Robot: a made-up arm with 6 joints.
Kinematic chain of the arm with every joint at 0, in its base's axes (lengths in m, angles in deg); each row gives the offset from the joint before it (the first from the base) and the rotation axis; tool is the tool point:
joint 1: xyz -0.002 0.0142 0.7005 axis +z
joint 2: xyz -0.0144 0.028 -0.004 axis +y
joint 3: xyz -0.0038 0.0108 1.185 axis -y
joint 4: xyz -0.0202 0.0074 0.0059 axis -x
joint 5: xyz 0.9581 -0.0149 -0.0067 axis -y
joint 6: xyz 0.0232 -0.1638 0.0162 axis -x
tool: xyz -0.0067 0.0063 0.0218
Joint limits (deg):
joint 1: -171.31..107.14
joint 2: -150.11..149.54
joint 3: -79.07..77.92
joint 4: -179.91..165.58
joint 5: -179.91..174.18
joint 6: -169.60..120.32
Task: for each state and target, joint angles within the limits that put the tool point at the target. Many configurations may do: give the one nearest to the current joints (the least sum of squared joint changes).
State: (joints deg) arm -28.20 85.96 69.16 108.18 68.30 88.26
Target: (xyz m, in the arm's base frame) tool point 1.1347 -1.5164 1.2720
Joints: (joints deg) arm -56.60 55.79 40.90 107.95 70.38 85.85
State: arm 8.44 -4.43 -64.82 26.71 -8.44 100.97
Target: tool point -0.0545 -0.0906 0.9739
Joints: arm -3.29 -37.11 -79.07 -13.07 -12.76 105.37
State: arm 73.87 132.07 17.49 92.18 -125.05 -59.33
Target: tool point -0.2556 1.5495 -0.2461
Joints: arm 98.50 92.43 13.74 94.96 -126.10 -59.81
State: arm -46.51 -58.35 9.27 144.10 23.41 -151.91
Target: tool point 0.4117 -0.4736 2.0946
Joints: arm -68.05 -14.76 -6.84 143.11 23.18 -152.62
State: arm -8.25 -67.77 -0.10 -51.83 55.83 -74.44
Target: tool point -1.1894 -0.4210 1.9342
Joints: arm 15.13 -74.60 28.94 -44.97 54.30 -74.58
